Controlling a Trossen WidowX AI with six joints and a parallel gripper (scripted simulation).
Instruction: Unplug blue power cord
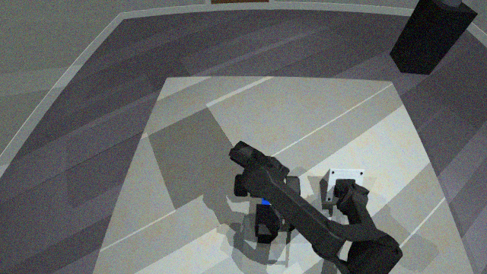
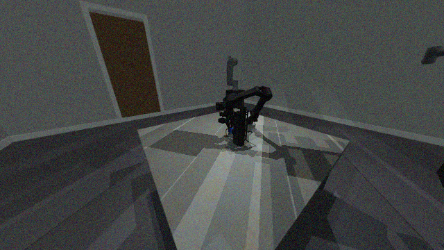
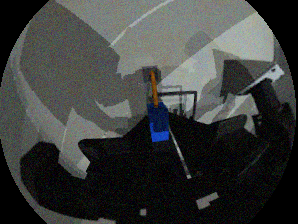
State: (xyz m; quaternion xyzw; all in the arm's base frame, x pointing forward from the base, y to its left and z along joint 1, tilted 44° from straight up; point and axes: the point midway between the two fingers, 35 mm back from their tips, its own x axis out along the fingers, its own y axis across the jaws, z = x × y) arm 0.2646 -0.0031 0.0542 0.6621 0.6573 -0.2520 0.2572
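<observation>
Now: the blue plug 3 cm to the left of my gripper tip. Round my gripper tip: dark strip 13 cm to the left, 6 cm above.
</observation>
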